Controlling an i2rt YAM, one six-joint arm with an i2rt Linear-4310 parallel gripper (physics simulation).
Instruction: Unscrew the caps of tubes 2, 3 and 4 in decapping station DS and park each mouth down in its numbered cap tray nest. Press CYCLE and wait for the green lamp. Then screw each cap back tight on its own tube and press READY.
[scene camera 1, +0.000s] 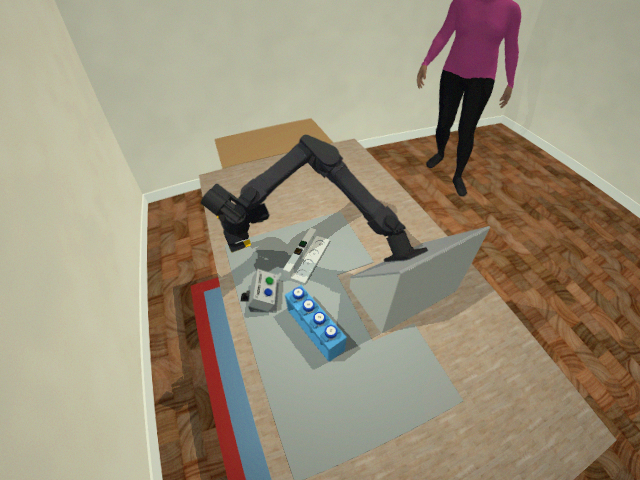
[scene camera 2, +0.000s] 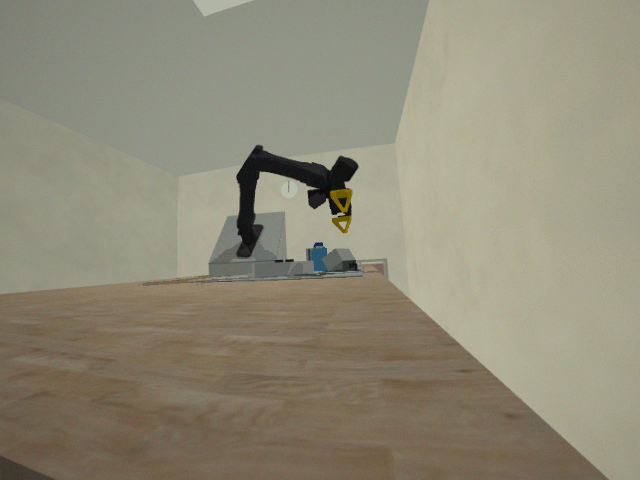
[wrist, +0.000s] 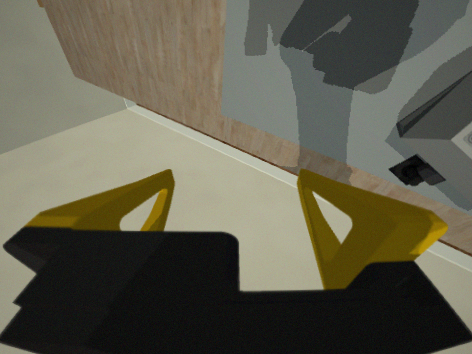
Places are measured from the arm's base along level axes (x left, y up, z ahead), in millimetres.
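Where they show: gripper, between the fingertips: (scene camera 1: 232, 235) (scene camera 2: 344, 223) (wrist: 235, 176); arm's base, origin of its link: (scene camera 1: 404, 256) (scene camera 2: 250, 240).
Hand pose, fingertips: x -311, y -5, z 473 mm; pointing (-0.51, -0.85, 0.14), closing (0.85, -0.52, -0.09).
Note:
Each offset is from my fingertips to the top centre of the thing. "*": to the spot under its first point. Level surfaces: height alone.
The blue decapping station @[dx +353, dy -50, dz -154 mm] (scene camera 1: 337, 349) (scene camera 2: 319, 259) holds a row of tubes with round blue-rimmed white caps @[dx +328, dy -32, dz -148 mm] (scene camera 1: 308, 304) on top. Tube numbers are too small to read. The white cap tray @[* dx +161, dy -142, dz -177 mm] (scene camera 1: 300, 279) lies behind it with empty round nests. The grey control box @[dx +176, dy -70, dz -42 mm] (scene camera 1: 262, 301) (scene camera 2: 338, 259) (wrist: 431, 149) has a green button @[dx +163, dy -79, dz -71 mm] (scene camera 1: 269, 280) and a blue button @[dx +205, dy -79, dz -54 mm] (scene camera 1: 268, 292). A narrow strip @[* dx +111, dy -108, dz -161 mm] (scene camera 1: 290, 264) beside the tray bears a dark green lamp @[dx +41, dy -100, dz -234 mm] (scene camera 1: 302, 243) and a dark brownish one, both looking unlit. My gripper (scene camera 1: 241, 245) (scene camera 2: 342, 219) (wrist: 235, 176) is open and empty, high above the table's left edge, beyond the control box.
A grey slanted panel (scene camera 1: 434, 284) (scene camera 2: 268, 235) stands near the arm's base. Grey mats (scene camera 1: 361, 403) lie on the wooden table @[dy -156 mm] (scene camera 1: 506, 361) (scene camera 2: 289, 361) (wrist: 170, 45). A person (scene camera 1: 470, 46) stands beyond the table's far right side. A red and blue strip (scene camera 1: 227, 361) lies along the left.

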